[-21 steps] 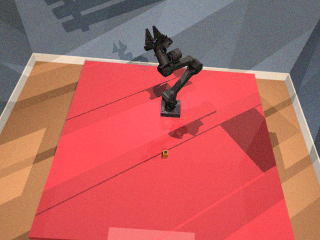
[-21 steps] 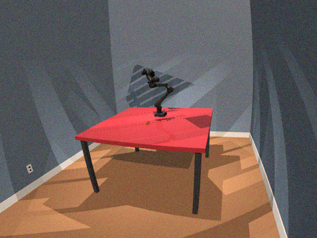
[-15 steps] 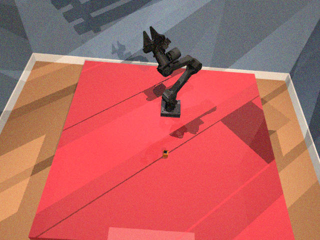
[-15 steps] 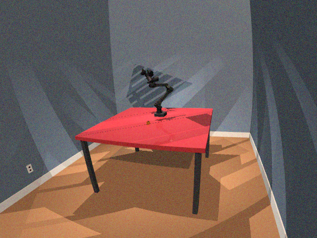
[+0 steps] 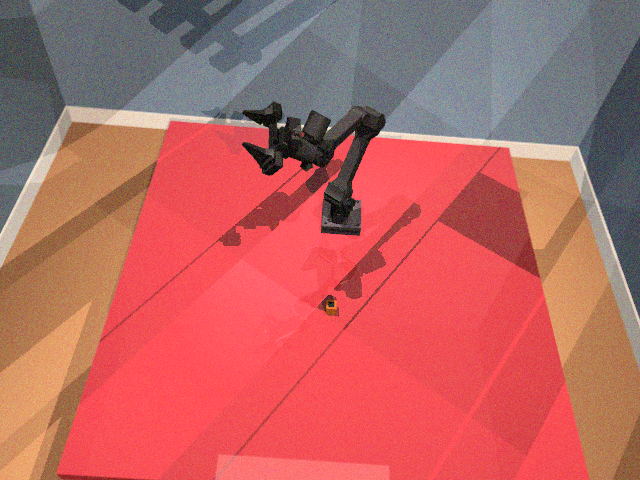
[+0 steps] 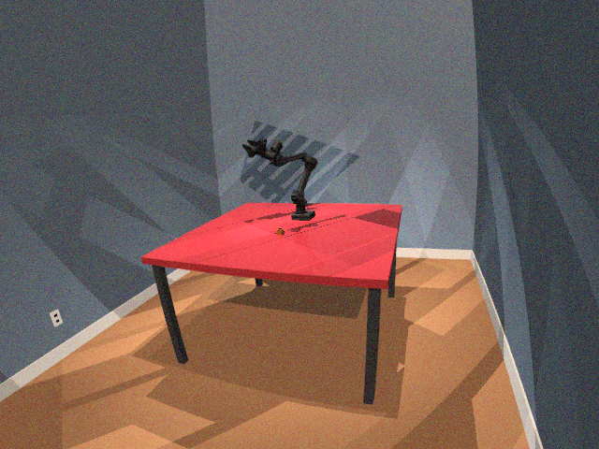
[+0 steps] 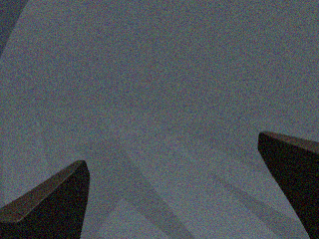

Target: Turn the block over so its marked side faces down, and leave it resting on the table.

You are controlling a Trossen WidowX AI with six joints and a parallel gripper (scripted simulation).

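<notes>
The block is 52 cm below my gripper tip, 29 cm to the left of it and 11 cm ahead of it.
</notes>
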